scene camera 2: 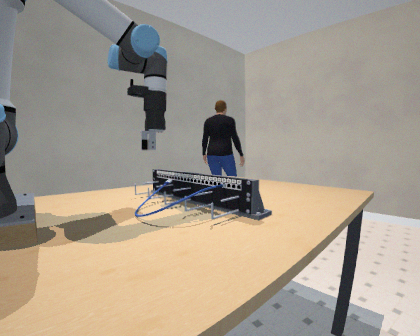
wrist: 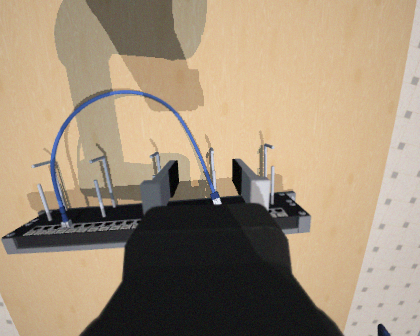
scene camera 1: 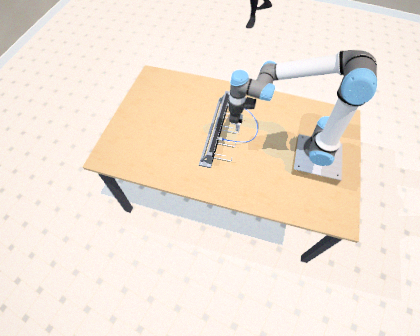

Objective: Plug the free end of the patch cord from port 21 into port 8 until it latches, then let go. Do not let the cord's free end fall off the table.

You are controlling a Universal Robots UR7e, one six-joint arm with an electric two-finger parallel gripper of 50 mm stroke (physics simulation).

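Frame: origin at the arm's base, x ahead, y left, z up, level; centimetres.
Seen in the pictures: gripper, fingertip midpoint: (scene camera 2: 148, 149) (wrist: 205, 170) (scene camera 1: 238, 127).
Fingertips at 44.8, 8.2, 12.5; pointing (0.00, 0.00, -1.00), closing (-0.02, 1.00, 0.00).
Pixels of each thing's top centre, then the offset from my fingertips to it, as dx, dy, dz. "*": a spot on its surface instead. Level surfaces: height alone.
- blue patch cord, surface spot: (wrist: 125, 92) (scene camera 1: 256, 131) * -9.5, -13.6, -16.9
- black patch panel, middle of its top: (wrist: 152, 219) (scene camera 2: 186, 173) (scene camera 1: 224, 121) +9.7, -7.9, -7.9
- wooden table, its level: dz -18.0
The blue patch cord (scene camera 1: 258, 131) (scene camera 2: 137, 212) (wrist: 125, 92) arches out in front of the black patch panel (scene camera 1: 216, 131) (scene camera 2: 255, 192) (wrist: 303, 223). Its port 21 end (scene camera 2: 222, 185) (wrist: 66, 222) sits at the panel's row of ports. Its free plug (scene camera 2: 169, 181) (wrist: 216, 199), clear with a blue boot, is at the panel's front; whether it touches the panel I cannot tell. Port 8 cannot be singled out. My gripper (scene camera 1: 238, 128) (scene camera 2: 149, 140) (wrist: 205, 170) is open and empty, well above the panel. In the wrist view the plug shows below, between the fingers, nearer the right one.
Thin metal cable guides (scene camera 1: 225, 159) (scene camera 2: 212, 210) (wrist: 108, 181) stick out from the panel's front, near the cord. The panel stands on the wooden table (scene camera 1: 150, 135) (scene camera 2: 150, 280) (wrist: 300, 100). The arm's base plate (scene camera 1: 304, 167) is at the table's other side. A person (scene camera 1: 252, 17) (scene camera 2: 220, 135) stands beyond the table.
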